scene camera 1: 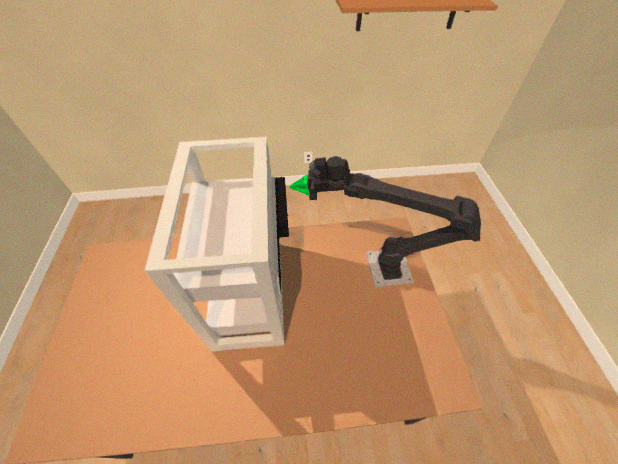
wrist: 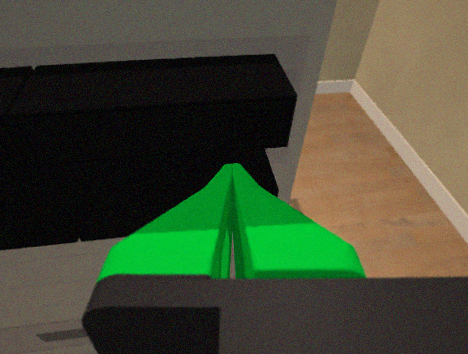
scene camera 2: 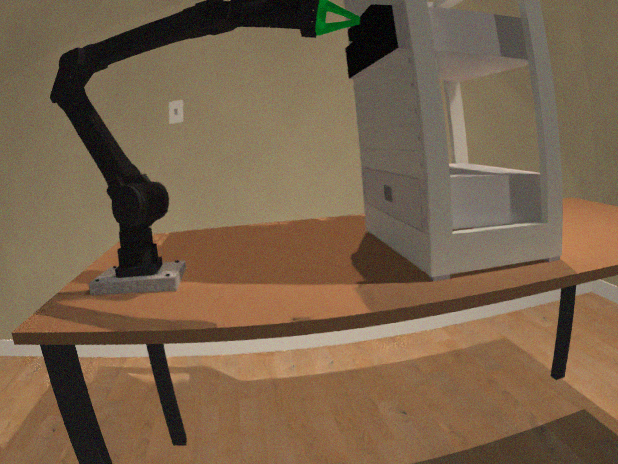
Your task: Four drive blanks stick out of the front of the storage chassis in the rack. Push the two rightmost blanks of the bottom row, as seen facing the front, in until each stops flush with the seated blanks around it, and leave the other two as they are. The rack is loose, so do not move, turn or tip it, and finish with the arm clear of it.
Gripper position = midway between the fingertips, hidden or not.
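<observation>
The gripper [scene camera 2: 360,20], a white rack [scene camera 2: 413,198]. Again the white rack [scene camera 1: 229,253]. Again the gripper [wrist: 232,176].
</observation>
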